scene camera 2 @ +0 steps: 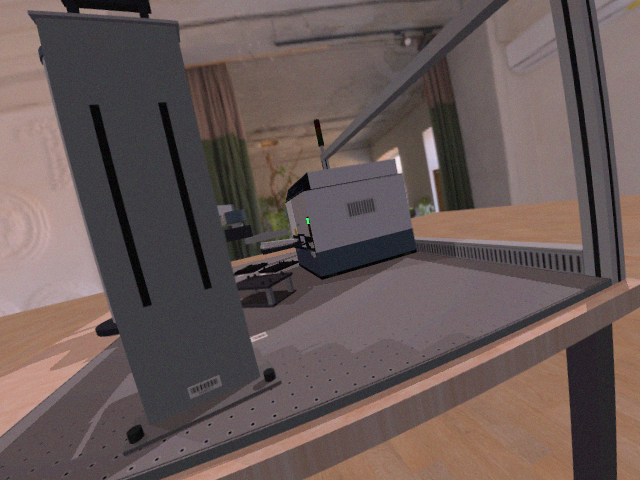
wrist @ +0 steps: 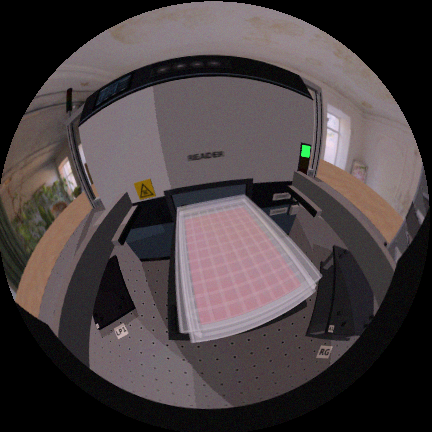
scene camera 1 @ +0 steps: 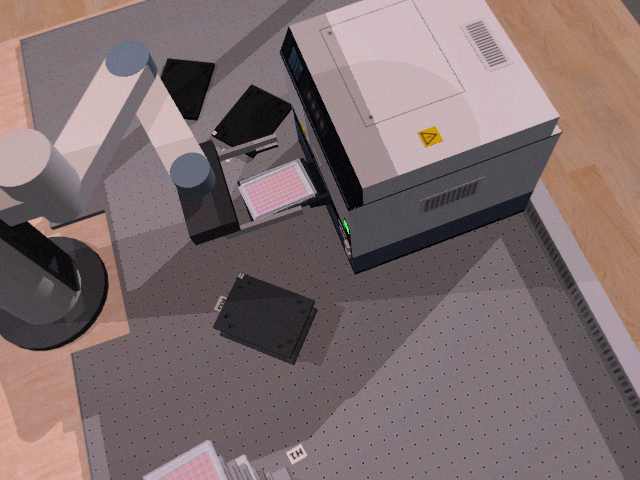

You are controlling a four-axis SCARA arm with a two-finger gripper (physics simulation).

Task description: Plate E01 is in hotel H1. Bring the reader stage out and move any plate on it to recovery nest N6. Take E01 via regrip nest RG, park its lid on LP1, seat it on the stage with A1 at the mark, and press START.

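Places are measured from the arm's base along level axes (x ahead, y left, z up), in metres.
Pixels of known places: gripper, between the fingertips: [scene camera 2: 284, 231] [wrist: 214, 184] [scene camera 1: 289, 172]; arm's base, origin of its link: [scene camera 1: 51, 293].
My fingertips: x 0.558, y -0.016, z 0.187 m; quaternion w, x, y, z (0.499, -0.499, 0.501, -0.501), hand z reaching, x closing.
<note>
For each thing: its middle in the pictures, then the offset to it from my fingertips. "*": a spot on its surface instead.
- clear plate with a pink grid, middle of its body: [wrist: 228, 235] [scene camera 1: 278, 187] [scene camera 2: 279, 241] 0.029 m back, 0.005 m right, 0.032 m down
- reader, middle of its body: [scene camera 1: 409, 128] [wrist: 199, 149] [scene camera 2: 343, 218] 0.247 m ahead, 0.007 m left, 0.001 m up
- Nest RG, middle of its body: [scene camera 1: 266, 317] [wrist: 348, 293] [scene camera 2: 260, 288] 0.133 m back, 0.211 m right, 0.139 m down
- lid park LP1, middle of its body: [scene camera 1: 252, 119] [wrist: 103, 288] [scene camera 2: 278, 265] 0.031 m back, 0.266 m left, 0.164 m down
- pink-grid plate, a spot on its surface: [scene camera 1: 191, 467] * 0.238 m back, 0.490 m right, 0.255 m up
- H1 label, a spot on its surface: [scene camera 1: 296, 453] * 0.156 m back, 0.466 m right, 0.174 m down
- tall grey hotel tower, middle of its body: [scene camera 2: 161, 211] 0.236 m back, 0.576 m right, 0.088 m up
- black nest, middle of its body: [scene camera 1: 182, 87] [scene camera 2: 251, 268] 0.165 m back, 0.418 m left, 0.165 m down
- frame post, middle of its body: [scene camera 2: 589, 119] [wrist: 318, 134] 0.466 m ahead, 0.689 m right, 0.103 m up
A clear plate with a pink grid [scene camera 1: 277, 189] [scene camera 2: 276, 244] [wrist: 237, 265] lies on the dark reader stage [scene camera 1: 321, 198] [wrist: 173, 285], which is out in front of the reader [scene camera 1: 413, 62] [scene camera 2: 356, 222] [wrist: 225, 125]. Whether it has a lid is hard to tell. My gripper [scene camera 1: 290, 175] [wrist: 214, 184] is open, its fingers apart on both sides of the plate, nothing held. Nest RG [scene camera 1: 266, 317] [scene camera 2: 263, 281] [wrist: 345, 300] and lid park LP1 [scene camera 1: 253, 116] [wrist: 114, 295] show no plate or lid. Another pink-grid plate [scene camera 1: 191, 467] shows near the H1 label [scene camera 1: 296, 453]; its name is unreadable.
A tall grey hotel tower [scene camera 2: 155, 206] stands at the front left in scene camera 2. Another black nest [scene camera 1: 188, 85] lies beyond LP1. The reader's green light [scene camera 1: 346, 226] [scene camera 2: 308, 221] [wrist: 305, 151] is lit. A frame post [scene camera 2: 594, 155] stands at the table's right corner.
</note>
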